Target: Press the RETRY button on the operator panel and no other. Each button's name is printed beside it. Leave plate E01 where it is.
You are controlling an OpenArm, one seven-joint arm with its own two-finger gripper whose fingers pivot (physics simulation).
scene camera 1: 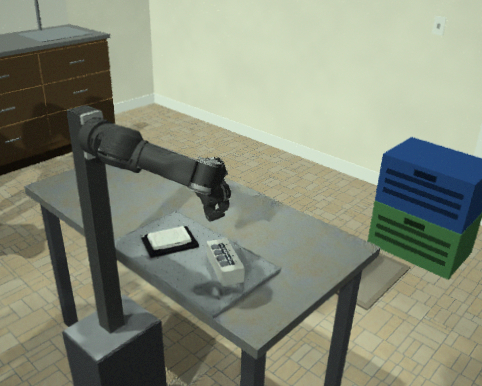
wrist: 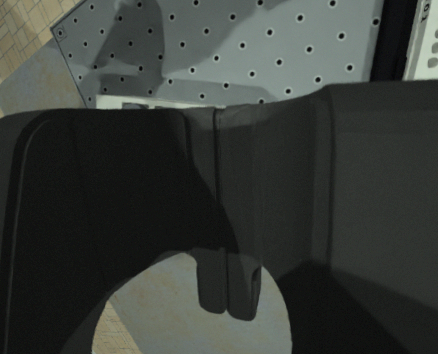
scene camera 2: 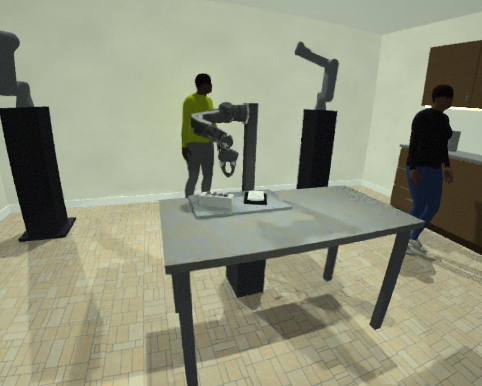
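Note:
The operator panel point(scene camera 1: 232, 272) point(scene camera 2: 216, 201) point(wrist: 114, 102) is a pale box with a row of dark round buttons on top. It stands on the grey perforated board point(scene camera 1: 165, 277) point(scene camera 2: 274, 205) point(wrist: 252, 52). The printed names are too small to read in the scene views; in the wrist view the gripper body hides most of the panel. Plate E01 point(scene camera 1: 170, 238) point(scene camera 2: 256, 195) point(wrist: 421, 55), white, lies in a black holder point(scene camera 1: 193, 244) point(scene camera 2: 255, 202) point(wrist: 393, 45) on the same board. My gripper point(scene camera 1: 216, 218) point(scene camera 2: 228, 175) point(wrist: 235, 209) is shut and empty, its fingertips together, pointing down in the air above the panel's level, touching nothing.
The board lies on the grey table point(scene camera 1: 320, 250) point(scene camera 2: 300, 232). Blue point(scene camera 1: 430, 175) and green point(scene camera 1: 407, 240) crates stand on the floor beyond the table. Two people point(scene camera 2: 197, 120) point(scene camera 2: 432, 135) and two other arms on black pedestals point(scene camera 2: 32, 170) point(scene camera 2: 317, 150) stand around the table.

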